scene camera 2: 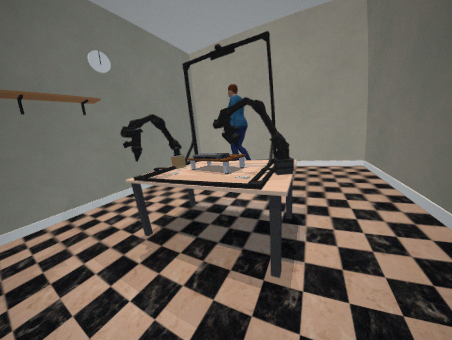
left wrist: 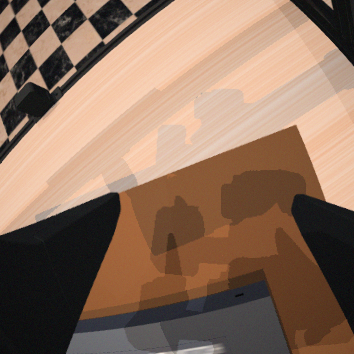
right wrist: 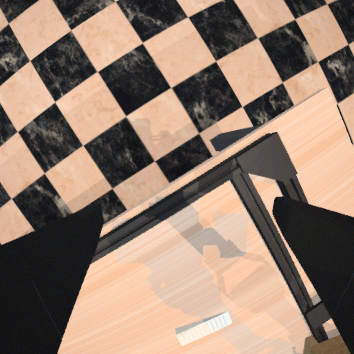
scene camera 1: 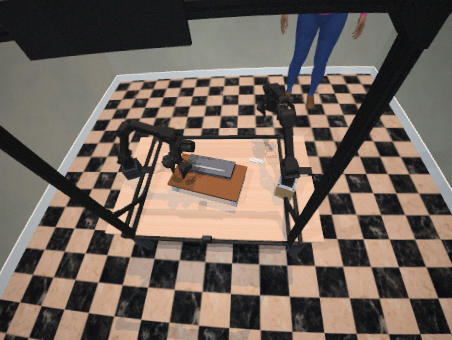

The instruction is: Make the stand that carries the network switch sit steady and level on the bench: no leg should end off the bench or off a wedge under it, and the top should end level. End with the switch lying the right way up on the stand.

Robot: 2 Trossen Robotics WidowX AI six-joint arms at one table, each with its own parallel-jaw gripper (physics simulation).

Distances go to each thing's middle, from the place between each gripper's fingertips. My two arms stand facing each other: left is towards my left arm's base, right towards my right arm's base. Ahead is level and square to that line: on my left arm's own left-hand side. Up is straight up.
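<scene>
Measured from my right hand at present: the grey network switch (scene camera 1: 221, 168) is 330 mm to the left, 410 mm behind and 40 mm below; the brown stand (scene camera 1: 227, 189) is 330 mm to the left, 470 mm behind and 110 mm below.
Measured from my left hand: the brown stand is 7 cm ahead, 14 cm to the right and 12 cm below; the grey network switch is 13 cm ahead, 14 cm to the right and 6 cm below.
</scene>
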